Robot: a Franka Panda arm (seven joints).
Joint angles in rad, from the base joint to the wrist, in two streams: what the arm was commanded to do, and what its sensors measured. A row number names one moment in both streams.
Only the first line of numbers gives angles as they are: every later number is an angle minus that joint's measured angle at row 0.
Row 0, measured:
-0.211, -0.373, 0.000, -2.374, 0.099, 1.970, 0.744
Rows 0 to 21, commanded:
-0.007, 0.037, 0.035, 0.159, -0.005, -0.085, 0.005
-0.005, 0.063, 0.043, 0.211, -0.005, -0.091, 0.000
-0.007, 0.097, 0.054, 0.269, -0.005, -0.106, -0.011
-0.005, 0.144, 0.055, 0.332, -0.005, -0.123, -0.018
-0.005, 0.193, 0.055, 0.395, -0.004, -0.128, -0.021
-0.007, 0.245, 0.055, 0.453, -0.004, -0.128, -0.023
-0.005, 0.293, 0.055, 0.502, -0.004, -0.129, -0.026
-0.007, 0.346, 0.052, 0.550, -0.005, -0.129, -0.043
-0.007, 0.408, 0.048, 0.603, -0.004, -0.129, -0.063
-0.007, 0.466, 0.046, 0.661, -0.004, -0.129, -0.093
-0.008, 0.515, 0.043, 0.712, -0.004, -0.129, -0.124
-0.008, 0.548, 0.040, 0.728, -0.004, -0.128, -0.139
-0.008, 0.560, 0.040, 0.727, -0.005, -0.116, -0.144
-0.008, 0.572, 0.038, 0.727, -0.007, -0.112, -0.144
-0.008, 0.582, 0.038, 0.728, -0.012, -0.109, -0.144
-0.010, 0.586, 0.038, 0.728, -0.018, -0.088, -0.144
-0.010, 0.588, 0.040, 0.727, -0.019, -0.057, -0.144
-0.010, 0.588, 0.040, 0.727, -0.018, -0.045, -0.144
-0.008, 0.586, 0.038, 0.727, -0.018, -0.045, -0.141
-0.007, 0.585, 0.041, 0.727, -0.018, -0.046, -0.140
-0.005, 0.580, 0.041, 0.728, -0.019, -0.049, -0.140
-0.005, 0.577, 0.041, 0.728, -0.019, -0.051, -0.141
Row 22, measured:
-0.005, 0.591, 0.035, 0.720, -0.003, -0.049, -0.132
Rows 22 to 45, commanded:
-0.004, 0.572, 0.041, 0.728, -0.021, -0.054, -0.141
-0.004, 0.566, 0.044, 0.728, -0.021, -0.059, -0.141
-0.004, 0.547, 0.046, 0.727, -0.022, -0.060, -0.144
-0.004, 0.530, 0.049, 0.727, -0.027, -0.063, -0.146
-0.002, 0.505, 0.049, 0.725, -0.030, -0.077, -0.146
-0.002, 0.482, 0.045, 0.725, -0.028, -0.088, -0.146
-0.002, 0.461, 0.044, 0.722, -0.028, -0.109, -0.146
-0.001, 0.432, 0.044, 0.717, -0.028, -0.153, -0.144
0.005, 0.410, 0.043, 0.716, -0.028, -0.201, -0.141
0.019, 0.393, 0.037, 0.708, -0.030, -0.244, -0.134
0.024, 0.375, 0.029, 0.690, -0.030, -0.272, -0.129
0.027, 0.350, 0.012, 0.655, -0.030, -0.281, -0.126
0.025, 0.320, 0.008, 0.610, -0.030, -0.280, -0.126
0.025, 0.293, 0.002, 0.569, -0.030, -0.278, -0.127
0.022, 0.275, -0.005, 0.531, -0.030, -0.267, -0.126
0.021, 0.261, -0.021, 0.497, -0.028, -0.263, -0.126
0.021, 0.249, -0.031, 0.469, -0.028, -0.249, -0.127
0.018, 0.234, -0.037, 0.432, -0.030, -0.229, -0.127
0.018, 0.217, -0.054, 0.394, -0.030, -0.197, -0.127
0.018, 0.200, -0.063, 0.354, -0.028, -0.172, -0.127
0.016, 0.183, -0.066, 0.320, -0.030, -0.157, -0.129
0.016, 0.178, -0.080, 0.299, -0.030, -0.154, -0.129
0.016, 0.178, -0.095, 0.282, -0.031, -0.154, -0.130
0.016, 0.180, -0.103, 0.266, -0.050, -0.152, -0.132
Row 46, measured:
0.012, 0.227, -0.076, 0.359, -0.019, -0.189, -0.131
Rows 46 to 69, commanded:
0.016, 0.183, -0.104, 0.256, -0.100, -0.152, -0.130
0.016, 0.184, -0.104, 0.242, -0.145, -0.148, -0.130
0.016, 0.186, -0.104, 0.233, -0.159, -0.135, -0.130
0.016, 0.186, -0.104, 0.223, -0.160, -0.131, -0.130
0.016, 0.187, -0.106, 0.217, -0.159, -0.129, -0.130
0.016, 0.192, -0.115, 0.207, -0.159, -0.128, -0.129
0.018, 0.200, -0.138, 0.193, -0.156, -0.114, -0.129
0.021, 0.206, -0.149, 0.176, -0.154, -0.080, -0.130
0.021, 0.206, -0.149, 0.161, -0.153, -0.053, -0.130
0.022, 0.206, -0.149, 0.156, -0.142, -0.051, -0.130
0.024, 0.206, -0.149, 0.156, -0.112, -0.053, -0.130
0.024, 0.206, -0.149, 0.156, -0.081, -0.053, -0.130
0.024, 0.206, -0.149, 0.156, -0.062, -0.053, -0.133
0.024, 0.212, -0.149, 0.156, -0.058, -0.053, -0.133
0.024, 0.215, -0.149, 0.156, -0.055, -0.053, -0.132
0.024, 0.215, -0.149, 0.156, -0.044, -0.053, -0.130
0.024, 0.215, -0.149, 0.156, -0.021, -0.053, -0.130
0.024, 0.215, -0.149, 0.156, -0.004, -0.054, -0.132
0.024, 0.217, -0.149, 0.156, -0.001, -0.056, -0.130
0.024, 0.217, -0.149, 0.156, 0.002, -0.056, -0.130
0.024, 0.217, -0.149, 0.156, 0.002, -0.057, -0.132
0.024, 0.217, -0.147, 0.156, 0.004, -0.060, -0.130
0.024, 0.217, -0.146, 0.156, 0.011, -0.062, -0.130
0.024, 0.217, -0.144, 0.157, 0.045, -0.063, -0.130
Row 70, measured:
0.018, 0.218, -0.146, 0.161, -0.009, -0.068, -0.131
